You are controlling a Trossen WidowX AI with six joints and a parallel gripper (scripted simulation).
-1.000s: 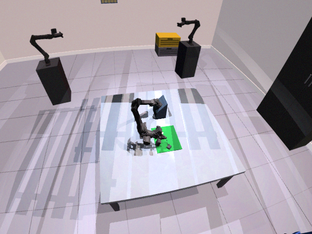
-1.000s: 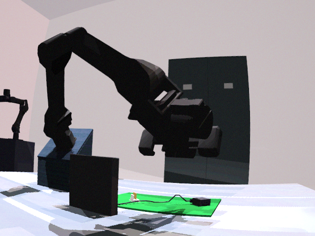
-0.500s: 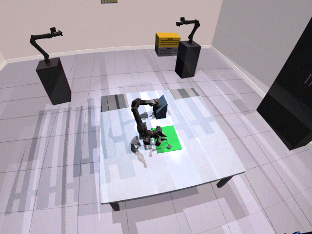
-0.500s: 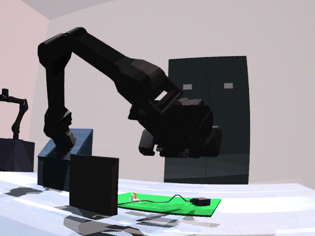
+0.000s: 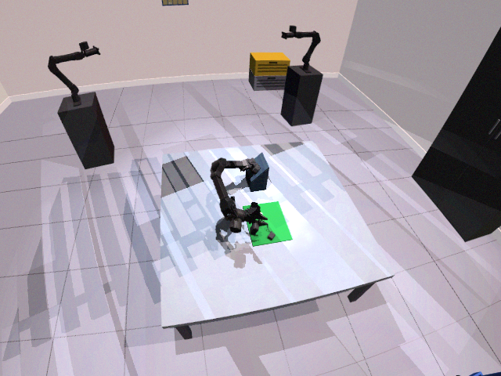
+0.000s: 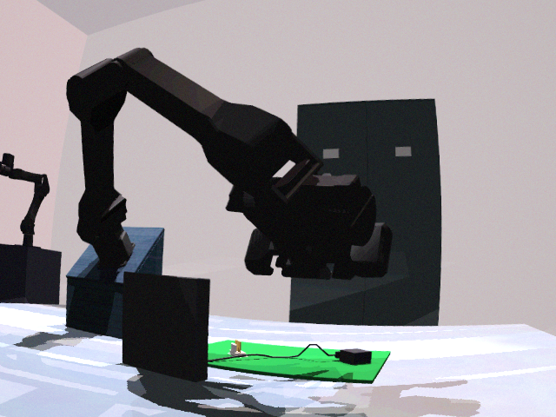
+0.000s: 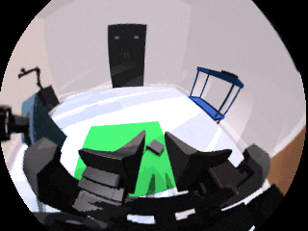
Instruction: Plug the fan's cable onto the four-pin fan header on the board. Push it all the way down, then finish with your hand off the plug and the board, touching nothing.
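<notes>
The black plug lies 120 mm below my gripper tip, 30 mm ahead of it and 20 mm to the left of it. Round my gripper tip: black fan block (190 mm behind, 130 mm to the right, 70 mm below); then green board (140 mm below, 80 mm behind, 40 mm to the left).
</notes>
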